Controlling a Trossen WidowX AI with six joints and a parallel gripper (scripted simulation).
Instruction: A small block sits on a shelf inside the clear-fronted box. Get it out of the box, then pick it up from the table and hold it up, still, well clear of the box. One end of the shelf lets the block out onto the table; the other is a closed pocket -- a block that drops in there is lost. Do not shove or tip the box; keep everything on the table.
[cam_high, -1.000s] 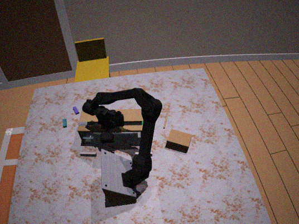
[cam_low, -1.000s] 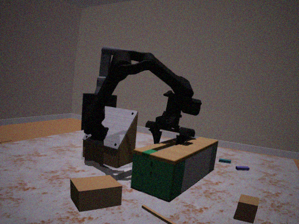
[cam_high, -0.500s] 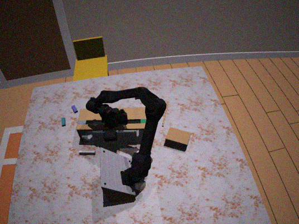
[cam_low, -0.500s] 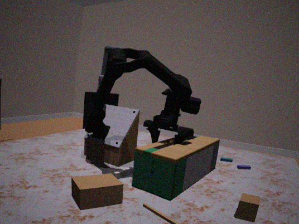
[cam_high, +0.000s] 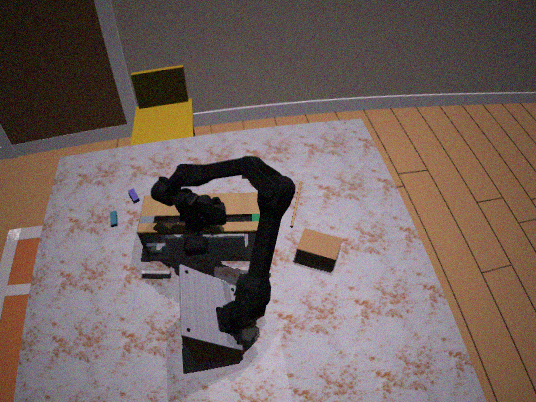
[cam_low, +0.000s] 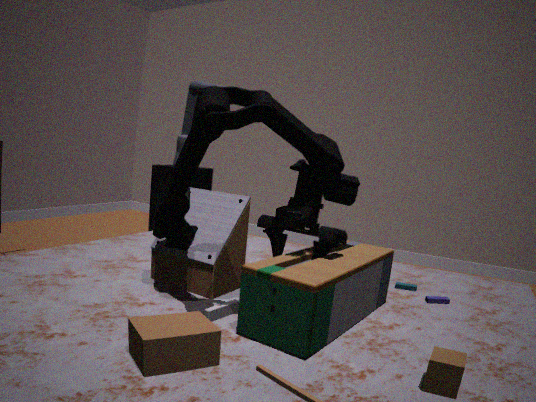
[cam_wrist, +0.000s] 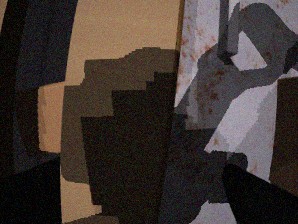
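Now: the box 4 cm ahead of my gripper tip, 1 cm to the left of it and 2 cm below it. The rest, counted from my gripper tip: teal piece 21 cm ahead, 32 cm to the left, 8 cm below; then thin stick 16 cm ahead, 30 cm to the right, 8 cm below; then purple piece 30 cm ahead, 25 cm to the left, 8 cm below.
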